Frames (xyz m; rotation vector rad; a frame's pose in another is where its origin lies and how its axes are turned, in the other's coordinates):
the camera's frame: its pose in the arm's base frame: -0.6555 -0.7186 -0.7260 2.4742 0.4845 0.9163
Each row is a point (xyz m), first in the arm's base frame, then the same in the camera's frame.
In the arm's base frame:
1: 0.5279 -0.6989 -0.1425
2: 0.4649 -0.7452 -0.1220
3: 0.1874 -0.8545 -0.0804
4: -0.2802 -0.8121 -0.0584
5: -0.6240 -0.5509 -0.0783
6: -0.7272 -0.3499 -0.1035
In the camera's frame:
1: 1.1595 0.4850 0.4020
2: 1.1033 0.5241 0.3590
3: 0.8748 0.5915 0.1748
4: 0.5708 0.4907 -0.1692
5: 0.4361 0.2057 -0.4649
6: 0.4430 0.0077 -0.5764

